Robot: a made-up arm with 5 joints.
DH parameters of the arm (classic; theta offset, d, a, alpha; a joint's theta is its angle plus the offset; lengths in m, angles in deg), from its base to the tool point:
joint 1: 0 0.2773 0 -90
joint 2: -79.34 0 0.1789 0
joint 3: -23.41 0 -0.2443 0
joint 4: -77.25 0 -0.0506 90
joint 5: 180 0.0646 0 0
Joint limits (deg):
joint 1: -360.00..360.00
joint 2: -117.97..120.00
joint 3: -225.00..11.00
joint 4: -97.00..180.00
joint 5: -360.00..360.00
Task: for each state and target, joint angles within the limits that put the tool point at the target. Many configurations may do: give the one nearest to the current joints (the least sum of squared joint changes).
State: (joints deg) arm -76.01 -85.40 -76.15 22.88 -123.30
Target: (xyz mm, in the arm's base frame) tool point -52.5 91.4 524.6
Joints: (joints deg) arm -60.13 -117.97 -47.95 70.67 -123.30
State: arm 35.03 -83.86 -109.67 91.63 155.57
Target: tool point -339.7 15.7 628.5
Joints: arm -2.65 -68.88 -141.80 54.63 155.57
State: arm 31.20 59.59 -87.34 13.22 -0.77
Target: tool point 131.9 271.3 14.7
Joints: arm 64.07 67.31 -75.12 15.95 -0.77
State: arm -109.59 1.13 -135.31 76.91 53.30
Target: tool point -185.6 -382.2 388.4
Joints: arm -115.90 32.89 -118.90 76.91 53.30
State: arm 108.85 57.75 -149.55 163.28 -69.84
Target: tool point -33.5 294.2 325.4
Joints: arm 96.50 37.72 -104.43 176.28 -69.84
